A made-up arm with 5 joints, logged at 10 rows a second.
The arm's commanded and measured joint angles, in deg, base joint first. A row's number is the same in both.
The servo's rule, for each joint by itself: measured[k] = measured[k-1] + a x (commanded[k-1-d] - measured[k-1]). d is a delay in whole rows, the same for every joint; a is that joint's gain. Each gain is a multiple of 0.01, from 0.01 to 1. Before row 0 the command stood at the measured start. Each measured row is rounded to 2 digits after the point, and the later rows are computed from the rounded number. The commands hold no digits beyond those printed.
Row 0, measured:
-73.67, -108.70, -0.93, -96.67, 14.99
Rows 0 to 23, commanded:
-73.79, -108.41, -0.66, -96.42, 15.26
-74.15, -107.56, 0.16, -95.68, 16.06
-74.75, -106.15, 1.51, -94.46, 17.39
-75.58, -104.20, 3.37, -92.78, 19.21
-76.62, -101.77, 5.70, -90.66, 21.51
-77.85, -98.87, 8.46, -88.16, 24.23
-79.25, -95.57, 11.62, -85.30, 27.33
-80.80, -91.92, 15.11, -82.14, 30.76
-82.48, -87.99, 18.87, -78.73, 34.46
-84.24, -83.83, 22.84, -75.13, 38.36
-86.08, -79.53, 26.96, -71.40, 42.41
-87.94, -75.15, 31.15, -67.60, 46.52
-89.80, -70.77, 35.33, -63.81, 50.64
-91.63, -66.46, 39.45, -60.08, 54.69
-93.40, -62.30, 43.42, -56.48, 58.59
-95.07, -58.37, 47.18, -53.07, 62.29
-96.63, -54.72, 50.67, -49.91, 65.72
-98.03, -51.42, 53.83, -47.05, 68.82
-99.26, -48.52, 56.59, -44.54, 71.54
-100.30, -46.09, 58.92, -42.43, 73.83
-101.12, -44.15, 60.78, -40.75, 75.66
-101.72, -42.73, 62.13, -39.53, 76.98
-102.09, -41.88, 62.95, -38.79, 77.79
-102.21, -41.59, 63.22, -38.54, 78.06
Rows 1 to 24, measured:
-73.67, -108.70, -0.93, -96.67, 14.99
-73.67, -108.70, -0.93, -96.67, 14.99
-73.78, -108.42, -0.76, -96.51, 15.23
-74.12, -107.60, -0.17, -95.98, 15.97
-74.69, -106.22, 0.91, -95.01, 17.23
-75.50, -104.30, 2.48, -93.58, 18.99
-76.52, -101.90, 4.54, -91.71, 21.23
-77.73, -99.02, 7.05, -89.44, 23.90
-79.11, -95.74, 9.97, -86.79, 26.95
-80.65, -92.11, 13.26, -83.81, 30.34
-82.32, -88.20, 16.85, -80.56, 34.01
-84.07, -84.05, 20.68, -77.08, 37.88
-85.90, -79.76, 24.70, -73.44, 41.91
-87.76, -75.38, 28.83, -69.70, 46.01
-89.62, -71.00, 32.99, -65.93, 50.13
-91.45, -66.69, 37.12, -62.19, 54.19
-93.22, -62.52, 41.15, -58.54, 58.11
-94.90, -58.58, 45.01, -55.04, 61.83
-96.47, -54.91, 48.63, -51.76, 65.29
-97.89, -51.59, 51.96, -48.75, 68.43
-99.14, -48.67, 54.92, -46.06, 71.20
-100.20, -46.22, 57.48, -43.74, 73.54
-101.04, -44.25, 59.59, -41.83, 75.43
-101.66, -42.81, 61.22, -40.36, 76.81
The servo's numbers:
d 2
a 0.91 0.95 0.64 0.64 0.89

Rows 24 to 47, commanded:
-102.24, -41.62, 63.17, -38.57, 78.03
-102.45, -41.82, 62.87, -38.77, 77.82
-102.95, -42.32, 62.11, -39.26, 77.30
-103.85, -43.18, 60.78, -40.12, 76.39
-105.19, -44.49, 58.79, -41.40, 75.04
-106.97, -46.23, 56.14, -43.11, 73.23
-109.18, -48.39, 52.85, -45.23, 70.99
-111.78, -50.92, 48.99, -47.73, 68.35
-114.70, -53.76, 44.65, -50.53, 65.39
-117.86, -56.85, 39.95, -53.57, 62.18
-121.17, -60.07, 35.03, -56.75, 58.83
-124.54, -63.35, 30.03, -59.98, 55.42
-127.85, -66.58, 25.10, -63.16, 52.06
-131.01, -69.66, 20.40, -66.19, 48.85
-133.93, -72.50, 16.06, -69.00, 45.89
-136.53, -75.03, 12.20, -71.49, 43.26
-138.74, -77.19, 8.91, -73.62, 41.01
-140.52, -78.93, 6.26, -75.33, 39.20
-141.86, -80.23, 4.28, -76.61, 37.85
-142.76, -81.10, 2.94, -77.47, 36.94
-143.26, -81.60, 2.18, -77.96, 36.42
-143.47, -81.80, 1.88, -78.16, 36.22
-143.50, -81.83, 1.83, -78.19, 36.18
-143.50, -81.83, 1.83, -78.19, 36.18
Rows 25 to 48, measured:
-102.05, -41.93, 62.33, -39.36, 77.68
-102.20, -41.61, 62.90, -38.84, 78.02
-102.24, -41.62, 63.07, -38.67, 78.03
-102.43, -41.81, 62.94, -38.73, 77.84
-102.90, -42.29, 62.41, -39.07, 77.36
-103.76, -43.14, 61.37, -39.74, 76.50
-105.06, -44.42, 59.72, -40.80, 75.20
-106.80, -46.14, 57.43, -42.28, 73.45
-108.97, -48.28, 54.50, -44.17, 71.26
-111.53, -50.79, 50.97, -46.45, 68.67
-114.41, -53.61, 46.93, -49.06, 65.75
-117.55, -56.69, 42.46, -51.95, 62.57
-120.84, -59.90, 37.70, -55.02, 59.24
-124.21, -63.18, 32.79, -58.19, 55.84
-127.52, -66.41, 27.87, -61.37, 52.48
-130.70, -69.50, 23.09, -64.45, 49.25
-133.64, -72.35, 18.59, -67.36, 46.26
-136.27, -74.90, 14.50, -70.00, 43.59
-138.52, -77.08, 10.92, -72.32, 41.29
-140.34, -78.84, 7.94, -74.25, 39.43
-141.72, -80.16, 5.60, -75.76, 38.02
-142.67, -81.05, 3.90, -76.85, 37.06
-143.21, -81.57, 2.80, -77.56, 36.49
-143.45, -81.79, 2.21, -77.94, 36.25

